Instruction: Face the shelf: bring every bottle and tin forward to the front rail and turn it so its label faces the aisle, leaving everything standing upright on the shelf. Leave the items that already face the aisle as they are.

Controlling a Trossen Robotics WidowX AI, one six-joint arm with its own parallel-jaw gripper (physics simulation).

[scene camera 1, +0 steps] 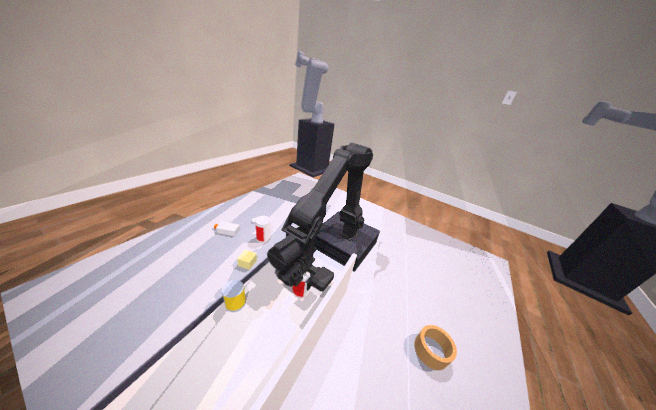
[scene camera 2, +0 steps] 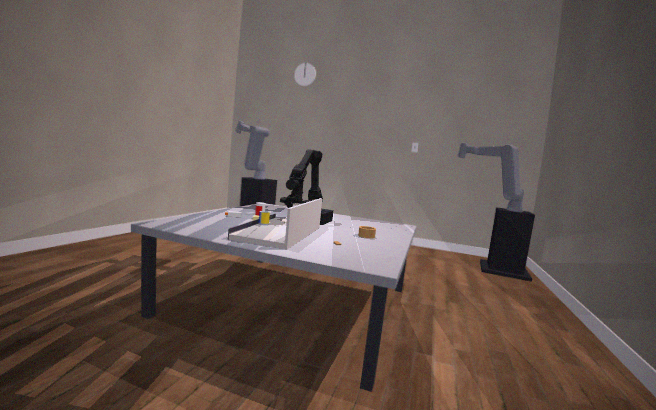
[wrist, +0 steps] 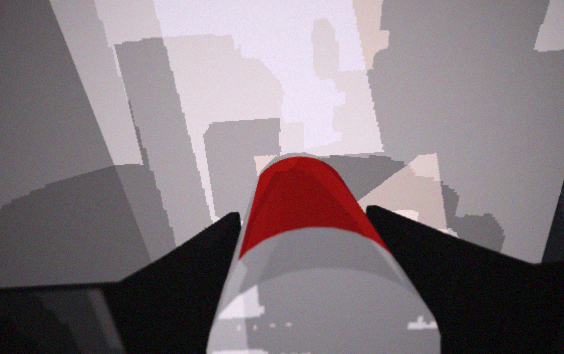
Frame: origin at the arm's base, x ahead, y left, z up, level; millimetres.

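Seen in the pictures: gripper, fingertip midpoint: (scene camera 1: 300, 284) (wrist: 302, 217); arm's base, link origin: (scene camera 1: 348, 233).
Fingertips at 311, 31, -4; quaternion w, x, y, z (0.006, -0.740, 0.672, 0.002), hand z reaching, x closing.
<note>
Offsets run from my fingertips to a thing's middle, as dx, dy, dz. "pt": to the spot under its first point.
A white bottle with a red label {-9, -1, +7} (scene camera 1: 299, 288) (wrist: 305, 200) stands on the shelf floor (scene camera 2: 260, 240), between the dark front rail {pt +333, -105, -28} (scene camera 1: 165, 349) (scene camera 2: 240, 231) and the pale back panel (scene camera 2: 304, 225). My gripper (scene camera 1: 307, 280) (wrist: 302, 217) is shut on it, with one black finger at each side; in the wrist view its red band shows between the fingertips. Its base is hidden. A yellow tin {+156, -106, -9} (scene camera 1: 234, 300) (scene camera 2: 265, 218) with a grey top stands upright at the rail, yellow band towards both scene cameras.
Beyond the rail, a red-and-white container {-87, -306, -20} (scene camera 1: 260, 231) (scene camera 2: 259, 209) stands on the table. Near it are a yellow block {+35, -235, -50} (scene camera 1: 247, 259) and a white bottle {-1, -451, -56} (scene camera 1: 228, 229) lying with an orange cap. An orange ring {-142, +391, -44} (scene camera 1: 420, 352) (scene camera 2: 367, 234) lies behind the back panel.
</note>
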